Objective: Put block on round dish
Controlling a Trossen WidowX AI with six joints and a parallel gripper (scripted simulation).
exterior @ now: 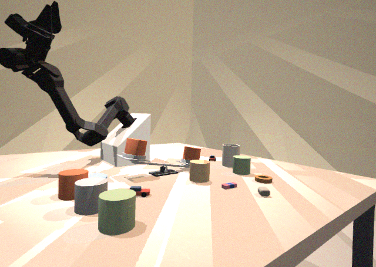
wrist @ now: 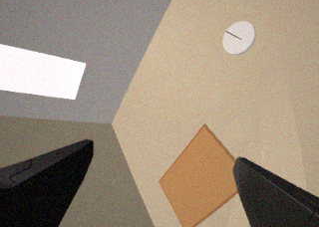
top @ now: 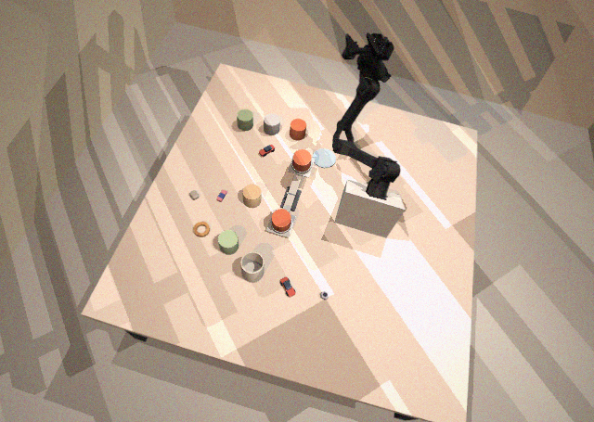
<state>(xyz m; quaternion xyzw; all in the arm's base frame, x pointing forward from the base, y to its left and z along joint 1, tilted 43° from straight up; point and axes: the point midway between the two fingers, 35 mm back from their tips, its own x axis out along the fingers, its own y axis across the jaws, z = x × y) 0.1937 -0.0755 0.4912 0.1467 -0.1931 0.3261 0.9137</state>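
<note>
My gripper tip is now 16 cm short of the grey block, 47 cm to the right of it and 51 cm above it. The rest, counted from my gripper tip: small balance: 14 cm ahead, 34 cm to the left, 51 cm below; grey cylinder: 28 cm ahead, 51 cm below; pale blue round dish: 2 cm ahead, 11 cm to the left, 55 cm below.
</note>
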